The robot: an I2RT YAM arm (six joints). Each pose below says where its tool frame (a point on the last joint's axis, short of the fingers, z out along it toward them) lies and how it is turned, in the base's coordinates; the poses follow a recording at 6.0 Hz.
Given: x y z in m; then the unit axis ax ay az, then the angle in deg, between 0 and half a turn.
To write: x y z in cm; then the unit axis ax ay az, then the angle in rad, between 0 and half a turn. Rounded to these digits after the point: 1 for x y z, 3 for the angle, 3 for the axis.
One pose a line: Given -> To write
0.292 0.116 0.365 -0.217 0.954 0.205 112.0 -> 29.2 11.6 36.5 -0.217 0.954 0.205 1.955
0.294 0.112 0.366 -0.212 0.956 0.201 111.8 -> 29.4 11.2 36.6 -0.212 0.956 0.201 1.951
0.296 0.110 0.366 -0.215 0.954 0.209 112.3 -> 29.6 11.0 36.6 -0.215 0.954 0.209 1.960
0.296 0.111 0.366 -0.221 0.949 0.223 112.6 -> 29.6 11.1 36.6 -0.221 0.949 0.223 1.965
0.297 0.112 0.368 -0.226 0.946 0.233 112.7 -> 29.7 11.2 36.8 -0.226 0.946 0.233 1.967
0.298 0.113 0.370 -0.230 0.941 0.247 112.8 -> 29.8 11.3 37.0 -0.230 0.941 0.247 1.969
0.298 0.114 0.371 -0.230 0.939 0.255 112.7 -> 29.8 11.4 37.1 -0.230 0.939 0.255 1.967
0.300 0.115 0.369 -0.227 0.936 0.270 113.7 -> 30.0 11.5 36.9 -0.227 0.936 0.270 1.984
